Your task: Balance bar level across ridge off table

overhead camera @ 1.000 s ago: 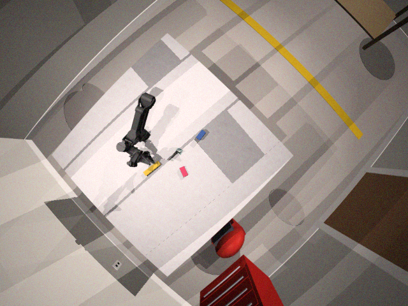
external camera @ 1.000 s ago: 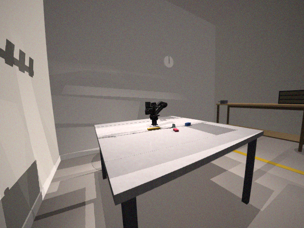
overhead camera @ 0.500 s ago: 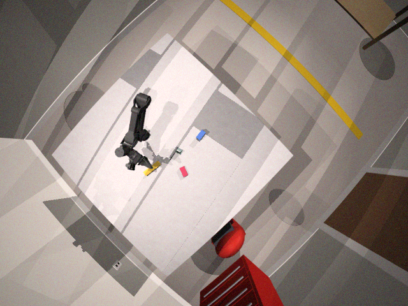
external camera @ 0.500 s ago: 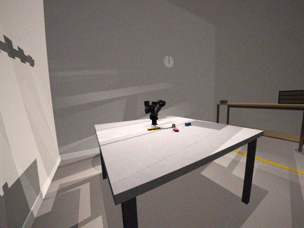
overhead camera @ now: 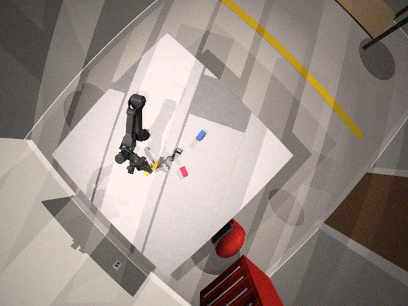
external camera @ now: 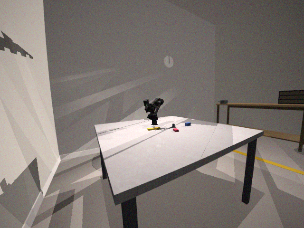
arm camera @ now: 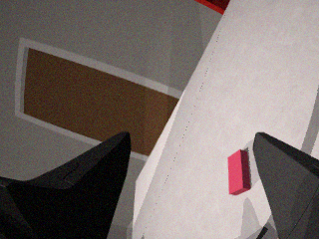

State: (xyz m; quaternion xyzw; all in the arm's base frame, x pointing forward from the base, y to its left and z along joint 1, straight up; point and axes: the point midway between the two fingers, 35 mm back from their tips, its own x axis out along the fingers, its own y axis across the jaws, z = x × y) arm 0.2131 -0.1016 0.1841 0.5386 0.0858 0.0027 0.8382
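The yellow bar lies 17 cm below my gripper tip, 4 cm behind it and 3 cm to the right of it. Round my gripper tip: pink block 17 cm below, 13 cm ahead, 12 cm to the left; then blue block 38 cm to the left, 16 cm below, 4 cm ahead.
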